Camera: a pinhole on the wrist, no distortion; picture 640 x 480 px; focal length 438.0 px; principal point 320.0 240.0 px. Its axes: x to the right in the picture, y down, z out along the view. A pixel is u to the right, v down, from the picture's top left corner.
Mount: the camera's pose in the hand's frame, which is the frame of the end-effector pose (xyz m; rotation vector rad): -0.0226 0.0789 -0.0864 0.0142 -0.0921 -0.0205
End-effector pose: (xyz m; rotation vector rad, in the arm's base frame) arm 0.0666 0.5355 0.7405 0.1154 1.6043 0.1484
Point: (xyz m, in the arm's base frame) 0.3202 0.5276 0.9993
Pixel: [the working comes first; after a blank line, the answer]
In the camera's frame: -0.2112 -0.0479 0.3520

57.2 180.5
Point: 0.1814 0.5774 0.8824
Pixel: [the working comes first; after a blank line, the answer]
In the camera's frame: -0.0958 -0.0153 0.2070

117.2 207.7
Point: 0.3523 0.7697 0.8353
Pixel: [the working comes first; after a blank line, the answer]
In the camera's frame: -0.0120 0.1675 0.3743

305.9 436.0
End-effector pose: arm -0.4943 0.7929 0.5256 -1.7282 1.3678 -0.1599
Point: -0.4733 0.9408 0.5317
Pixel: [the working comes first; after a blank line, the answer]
In the camera's frame: -0.0760 -0.0951 0.1866

141.5 16.9
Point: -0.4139 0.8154 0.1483
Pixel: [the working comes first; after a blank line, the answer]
In the camera's frame: 0.2181 0.1371 0.3474

595.0 412.8
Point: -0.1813 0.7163 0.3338
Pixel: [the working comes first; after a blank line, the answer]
In the camera's frame: 0.3167 -0.1588 0.3151

outside the picture
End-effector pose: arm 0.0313 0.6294 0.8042 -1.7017 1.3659 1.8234
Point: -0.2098 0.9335 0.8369
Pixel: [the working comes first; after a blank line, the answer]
In the camera's frame: -0.0149 -0.0316 0.4689

306.1 210.5
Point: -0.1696 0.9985 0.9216
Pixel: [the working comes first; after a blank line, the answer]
In the camera's frame: -0.1228 -0.0604 0.4926

210.8 186.3
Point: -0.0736 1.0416 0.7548
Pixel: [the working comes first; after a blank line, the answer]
In the camera's frame: -0.0117 -0.2232 0.4851

309.5 38.5
